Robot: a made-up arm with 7 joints. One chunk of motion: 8 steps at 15 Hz.
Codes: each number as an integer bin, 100 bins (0 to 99) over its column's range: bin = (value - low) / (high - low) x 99, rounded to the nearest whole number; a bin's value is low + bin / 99 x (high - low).
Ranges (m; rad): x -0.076..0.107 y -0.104..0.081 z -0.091..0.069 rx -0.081..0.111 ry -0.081..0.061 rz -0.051..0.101
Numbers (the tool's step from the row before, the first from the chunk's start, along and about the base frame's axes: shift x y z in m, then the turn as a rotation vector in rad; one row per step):
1: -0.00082 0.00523 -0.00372 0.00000 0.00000 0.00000
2: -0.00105 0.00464 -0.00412 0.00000 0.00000 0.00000
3: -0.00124 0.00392 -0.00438 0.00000 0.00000 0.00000
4: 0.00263 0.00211 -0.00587 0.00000 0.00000 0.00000
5: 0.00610 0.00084 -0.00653 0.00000 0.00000 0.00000
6: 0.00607 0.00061 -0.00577 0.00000 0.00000 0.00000
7: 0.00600 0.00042 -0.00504 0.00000 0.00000 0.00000
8: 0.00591 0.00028 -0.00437 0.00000 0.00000 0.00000
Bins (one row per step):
1: 41 58 54 42 56 33
2: 41 58 54 42 56 33
3: 40 58 54 42 56 33
4: 43 57 53 42 56 33
5: 44 56 52 42 56 33
6: 44 56 53 42 56 33
7: 44 56 53 42 56 33
8: 44 56 54 42 56 33

